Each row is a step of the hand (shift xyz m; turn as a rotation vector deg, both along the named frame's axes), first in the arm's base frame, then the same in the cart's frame.
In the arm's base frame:
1: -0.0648 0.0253 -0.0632 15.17 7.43 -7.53
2: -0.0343 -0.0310 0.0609 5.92 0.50 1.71
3: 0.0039 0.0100 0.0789 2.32 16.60 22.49
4: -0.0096 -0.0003 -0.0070 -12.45 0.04 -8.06
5: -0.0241 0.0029 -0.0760 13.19 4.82 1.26
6: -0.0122 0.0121 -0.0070 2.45 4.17 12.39
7: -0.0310 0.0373 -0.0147 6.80 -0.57 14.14
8: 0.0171 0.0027 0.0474 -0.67 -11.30 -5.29
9: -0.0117 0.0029 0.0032 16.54 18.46 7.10
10: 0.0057 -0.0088 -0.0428 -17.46 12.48 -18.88
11: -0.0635 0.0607 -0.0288 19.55 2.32 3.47
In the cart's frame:
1: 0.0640 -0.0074 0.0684 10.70 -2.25 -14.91
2: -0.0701 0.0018 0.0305 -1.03 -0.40 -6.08
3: -0.0687 -0.0381 -0.0127 -14.28 -23.39 -5.99
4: 0.0058 0.0018 0.0102 6.69 1.50 13.15
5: 0.0697 0.0228 0.0313 1.48 -3.35 -13.61
6: 0.0103 -0.0100 0.0118 -9.69 -8.17 -4.04
7: 0.0259 -0.0325 0.0290 -12.85 -3.94 -8.12
8: -0.0417 -0.0181 -0.0220 0.53 12.29 2.17
9: -0.0026 -0.0052 0.0110 1.49 -17.69 -18.69
10: 0.0365 0.0247 -0.0006 21.11 -6.51 18.14
11: 0.0458 -0.0526 0.0606 -1.13 -1.13 -19.93

